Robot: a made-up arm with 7 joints.
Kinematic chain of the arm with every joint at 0, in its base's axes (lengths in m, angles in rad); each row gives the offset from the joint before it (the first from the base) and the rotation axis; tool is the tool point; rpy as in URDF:
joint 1: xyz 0 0 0.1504 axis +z
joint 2: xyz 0 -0.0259 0.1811 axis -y
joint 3: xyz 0 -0.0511 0.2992 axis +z
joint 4: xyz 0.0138 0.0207 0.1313 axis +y
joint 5: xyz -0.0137 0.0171 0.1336 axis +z
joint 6: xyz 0 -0.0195 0.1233 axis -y
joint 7: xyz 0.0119 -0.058 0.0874 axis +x
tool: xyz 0 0 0 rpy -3.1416 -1.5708 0
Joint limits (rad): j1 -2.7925..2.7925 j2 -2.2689..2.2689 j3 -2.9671..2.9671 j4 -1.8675..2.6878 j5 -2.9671..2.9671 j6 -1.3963..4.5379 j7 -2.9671..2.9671
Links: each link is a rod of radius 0.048 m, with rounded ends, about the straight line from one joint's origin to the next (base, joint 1, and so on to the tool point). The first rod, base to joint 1, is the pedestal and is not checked.
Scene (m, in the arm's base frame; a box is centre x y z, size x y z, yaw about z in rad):
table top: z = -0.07
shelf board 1: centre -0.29 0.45 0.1 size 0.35 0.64 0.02 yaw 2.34
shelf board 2: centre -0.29 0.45 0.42 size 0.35 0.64 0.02 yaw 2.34
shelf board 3: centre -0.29 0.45 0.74 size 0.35 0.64 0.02 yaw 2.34
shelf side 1: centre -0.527 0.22 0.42 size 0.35 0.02 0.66 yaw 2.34
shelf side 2: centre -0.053 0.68 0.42 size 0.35 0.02 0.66 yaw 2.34
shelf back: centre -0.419 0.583 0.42 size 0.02 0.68 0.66 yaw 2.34
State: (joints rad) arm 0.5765 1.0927 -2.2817 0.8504 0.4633 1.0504 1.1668
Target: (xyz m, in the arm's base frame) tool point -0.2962 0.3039 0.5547
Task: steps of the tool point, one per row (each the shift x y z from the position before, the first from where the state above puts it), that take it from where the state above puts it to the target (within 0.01 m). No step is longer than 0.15 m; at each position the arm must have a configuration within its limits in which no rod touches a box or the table.
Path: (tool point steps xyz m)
1: -0.0167 0.1034 0.0931
2: 0.0114 0.1192 0.0752
3: 0.0471 0.1220 0.0567
4: 0.0850 0.1076 0.0341
5: 0.0084 0.0981 -0.0450
6: 0.0405 0.0798 -0.0454
7: 0.0606 0.0515 -0.0434
8: 0.0660 0.0193 -0.0393
9: -0.0705 0.0749 0.0059
10: -0.0685 0.0686 -0.0059

